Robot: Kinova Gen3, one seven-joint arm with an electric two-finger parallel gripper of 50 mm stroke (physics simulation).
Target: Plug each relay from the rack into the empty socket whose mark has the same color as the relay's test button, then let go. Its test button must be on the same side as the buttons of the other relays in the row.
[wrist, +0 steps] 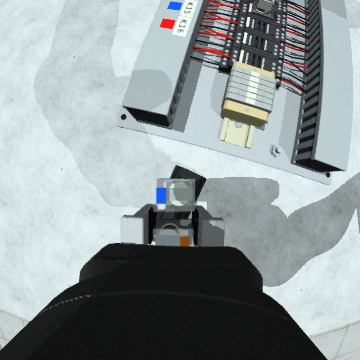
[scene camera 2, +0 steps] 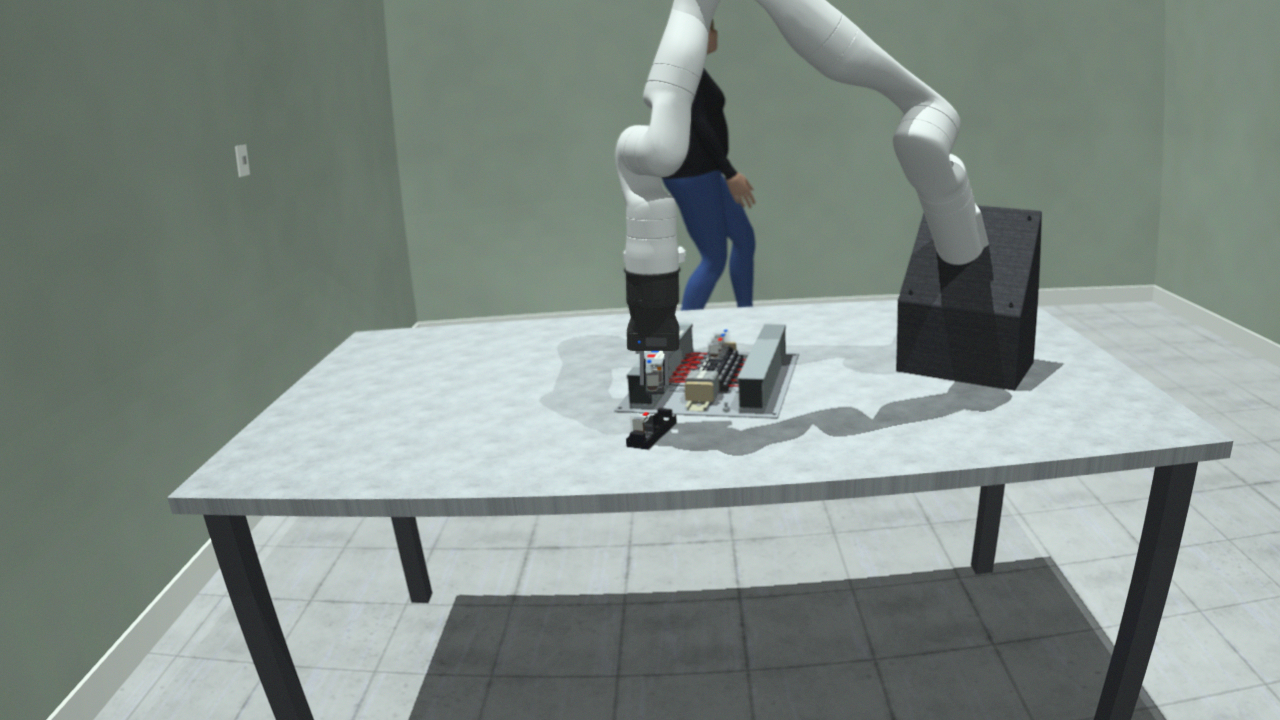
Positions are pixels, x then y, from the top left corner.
Labels:
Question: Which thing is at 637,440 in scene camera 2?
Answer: A black rack.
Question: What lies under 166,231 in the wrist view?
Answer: An orange-button relay.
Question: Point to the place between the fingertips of my gripper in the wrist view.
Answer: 173,218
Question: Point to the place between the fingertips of my gripper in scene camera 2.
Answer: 654,382

